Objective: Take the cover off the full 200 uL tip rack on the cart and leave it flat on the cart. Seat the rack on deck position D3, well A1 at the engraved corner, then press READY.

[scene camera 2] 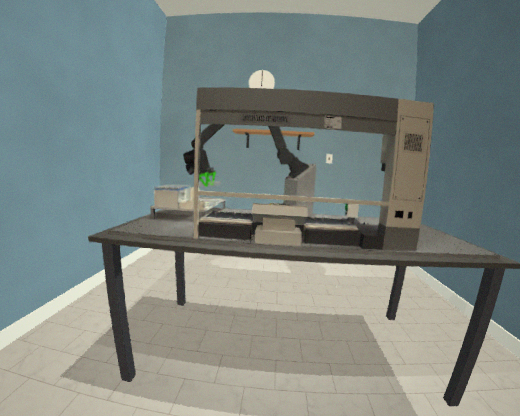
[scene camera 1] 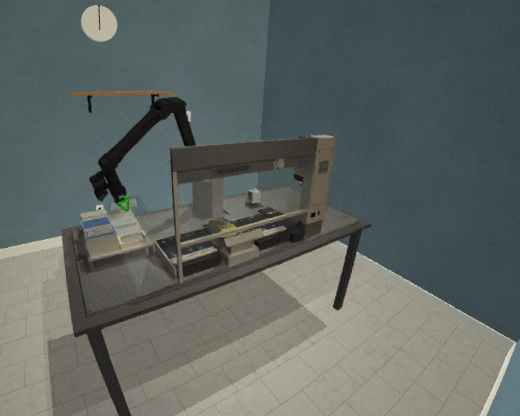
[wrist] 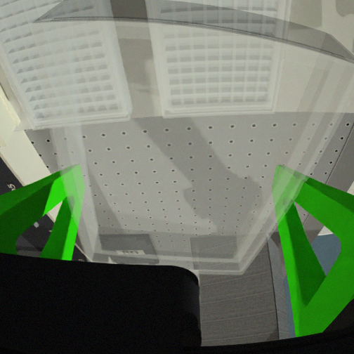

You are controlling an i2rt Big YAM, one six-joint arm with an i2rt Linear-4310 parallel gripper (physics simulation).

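Observation:
My gripper (scene camera 1: 124, 203) (scene camera 2: 207, 178) (wrist: 178, 175) is shut on a clear tip rack cover (wrist: 262, 235), with its green fingers on opposite sides. The cover hangs above the cart (scene camera 1: 120, 254) (scene camera 2: 217, 202). Through it, the wrist view shows a grey perforated surface (wrist: 116, 156) and two pale racks with grid tops: one rack (wrist: 220, 75) at the upper middle and another rack (wrist: 70, 80) at the upper left. I cannot read which is the 200 uL rack. The dark deck (scene camera 1: 192, 241) is inside the framed machine; D3 and READY cannot be made out.
A box with a blue band (scene camera 1: 98, 227) stands at the cart's left. The machine's top beam (scene camera 1: 240, 155) (scene camera 2: 295, 107) and front rail (scene camera 2: 295, 198) span the deck. A yellow-edged item (scene camera 1: 222, 225) sits on the deck. A small white device (scene camera 1: 254, 196) stands behind it.

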